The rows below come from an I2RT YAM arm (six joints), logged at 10 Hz.
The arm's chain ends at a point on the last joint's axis. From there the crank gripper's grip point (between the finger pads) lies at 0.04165 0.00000 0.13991 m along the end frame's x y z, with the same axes.
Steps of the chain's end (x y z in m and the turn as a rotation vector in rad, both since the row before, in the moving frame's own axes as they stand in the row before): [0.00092, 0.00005, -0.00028, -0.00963, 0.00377, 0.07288]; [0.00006, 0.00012, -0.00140, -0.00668, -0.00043, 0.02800]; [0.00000, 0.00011, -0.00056, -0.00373, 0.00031, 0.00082]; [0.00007, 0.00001, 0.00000, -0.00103, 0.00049, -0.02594]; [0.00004, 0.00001, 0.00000, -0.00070, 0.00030, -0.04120]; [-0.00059, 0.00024, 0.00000, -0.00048, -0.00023, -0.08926]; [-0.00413, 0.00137, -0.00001, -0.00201, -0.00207, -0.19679]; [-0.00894, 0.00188, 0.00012, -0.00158, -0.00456, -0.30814]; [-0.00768, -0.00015, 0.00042, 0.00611, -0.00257, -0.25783]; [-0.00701, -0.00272, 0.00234, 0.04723, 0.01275, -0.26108]
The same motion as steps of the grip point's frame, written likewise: [0.00129, 0.00445, -0.00046, -0.00963, 0.00377, 0.07288]; [-0.00003, 0.00222, -0.00139, -0.00668, -0.00043, 0.02800]; [0.00004, 0.00067, -0.00057, -0.00373, 0.00031, 0.00082]; [0.00013, -0.00093, -0.00002, -0.00103, 0.00049, -0.02594]; [0.00005, -0.00161, -0.00001, -0.00070, 0.00030, -0.04120]; [-0.00078, -0.00340, 0.00001, -0.00048, -0.00023, -0.08926]; [-0.00519, -0.00647, 0.00008, -0.00201, -0.00207, -0.19679]; [-0.01150, -0.01044, 0.00032, -0.00158, -0.00456, -0.30814]; [-0.00952, -0.01157, 0.00049, 0.00611, -0.00257, -0.25783]; [-0.00752, -0.02022, 0.00139, 0.04723, 0.01275, -0.26108]
